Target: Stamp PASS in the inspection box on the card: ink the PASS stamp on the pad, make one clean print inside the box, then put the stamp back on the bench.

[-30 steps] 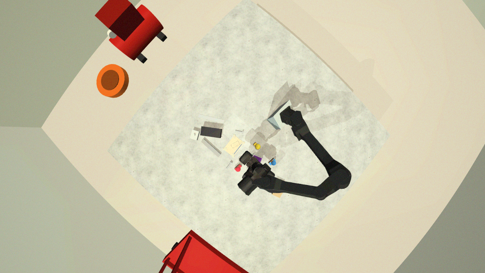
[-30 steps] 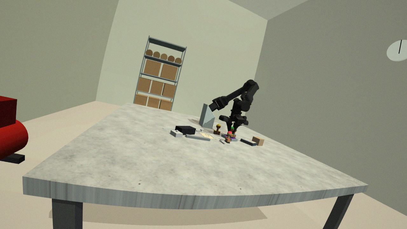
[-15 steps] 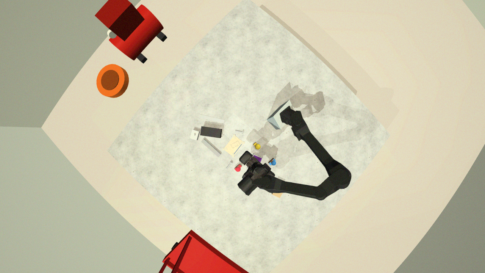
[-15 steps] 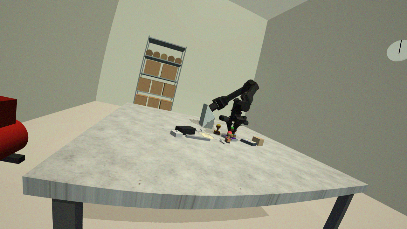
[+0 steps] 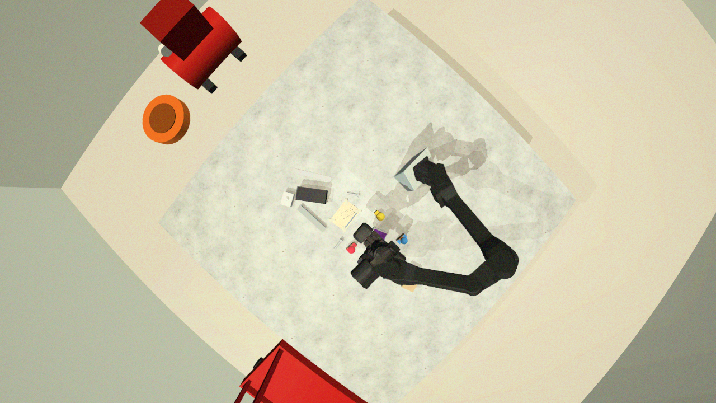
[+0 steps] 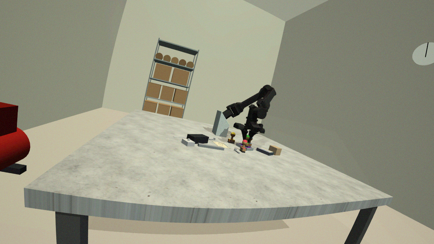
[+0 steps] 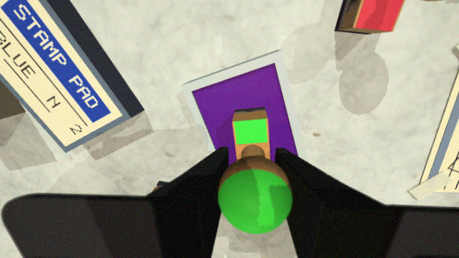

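My gripper tip is 30 mm above the purple ink pad. Round my gripper tip: green-knobbed stamp: right at my gripper tip; blue-knobbed stamp: 80 mm behind, 50 mm to the left, 20 mm below; yellow-knobbed stamp: 70 mm to the right, 70 mm behind, 20 mm below.
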